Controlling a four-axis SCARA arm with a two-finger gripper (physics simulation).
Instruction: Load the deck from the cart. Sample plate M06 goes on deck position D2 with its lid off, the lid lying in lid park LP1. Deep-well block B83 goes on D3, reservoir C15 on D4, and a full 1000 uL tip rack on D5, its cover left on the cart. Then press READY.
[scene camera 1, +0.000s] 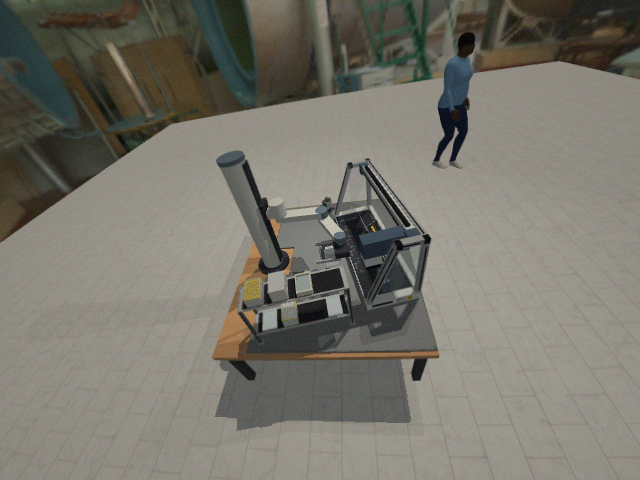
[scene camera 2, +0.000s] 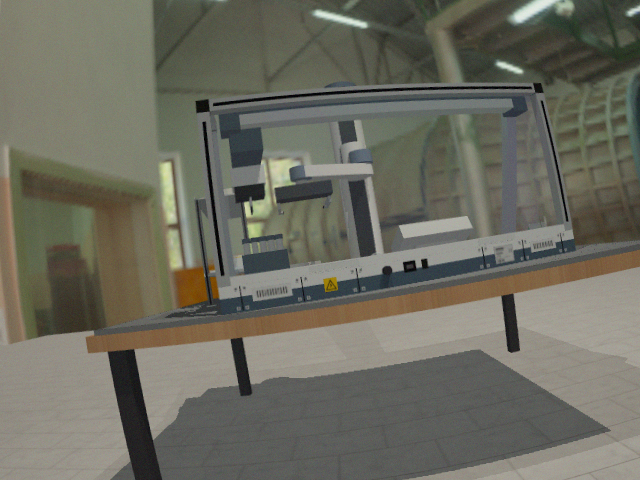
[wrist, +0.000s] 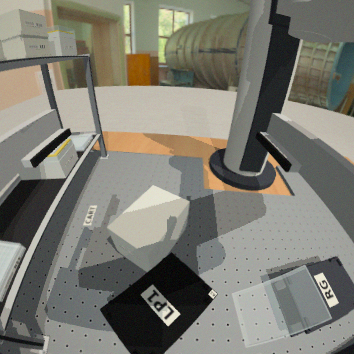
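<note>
My gripper is open and empty, raised above the table beside the deck. In the wrist view the black lid park LP1 is bare. The cart carries a yellow-topped rack, two stacked pale blocks and a pale framed tray on top. Its lower shelf holds a second tip rack and white plates at either end. Labels are too small to read. The dark deck is partly hidden by the frame.
A white slant-topped box stands beside LP1. A clear piece overlaps the RG stand. The arm column rises near the cart. The deck's gantry frame holds a blue-grey head.
</note>
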